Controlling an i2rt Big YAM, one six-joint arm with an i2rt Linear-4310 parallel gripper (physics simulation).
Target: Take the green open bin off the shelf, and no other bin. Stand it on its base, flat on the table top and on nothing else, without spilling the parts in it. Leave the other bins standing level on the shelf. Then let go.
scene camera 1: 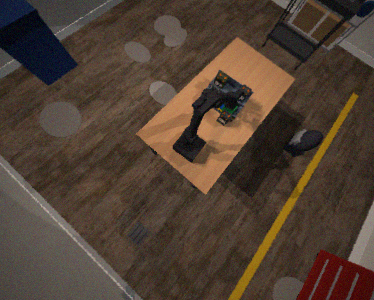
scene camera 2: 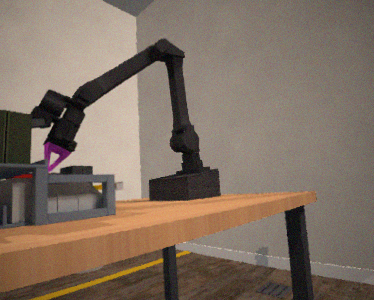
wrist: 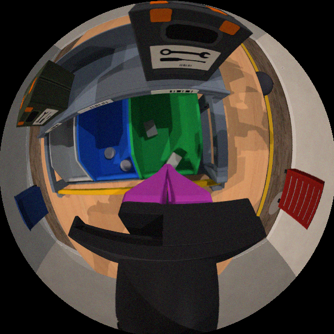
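Where they show: gripper, fingertip midpoint: (scene camera 1: pixel 229 106); arm's base, link origin: (scene camera 1: pixel 185 143) (scene camera 2: pixel 193 172).
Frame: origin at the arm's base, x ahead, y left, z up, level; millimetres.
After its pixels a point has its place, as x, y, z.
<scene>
The green open bin (wrist: pixel 167 117) (scene camera 1: pixel 230 108) is in the right-hand bay of the grey shelf (wrist: pixel 219 132) (scene camera 2: pixel 108 195) @[507, 147, -61]. Two small grey blocks (wrist: pixel 150 129) (wrist: pixel 174 159) lie in it. A blue bin (wrist: pixel 102 130) with two round grey parts stands beside it on the left, and a grey bin (wrist: pixel 64 150) stands left of that. My gripper (wrist: pixel 167 168) (scene camera 2: pixel 50 170) @[514, -138, 13] is shut and empty, its magenta fingertips together. In the wrist view they overlap the front part of the green bin, near one block. I cannot tell whether they touch anything.
A dark case with a wrench label (wrist: pixel 187 42) stands on the shelf top, behind the green bin. A dark green case (wrist: pixel 55 87) (scene camera 2: pixel 16 137) @[667, 110, 49] is at the left. A yellow strip (wrist: pixel 92 191) runs along the shelf front. The wooden table (scene camera 1: pixel 220 167) @[26, -363, -102] (scene camera 2: pixel 225 207) @[345, 327, -102] carries the shelf and arm base.
</scene>
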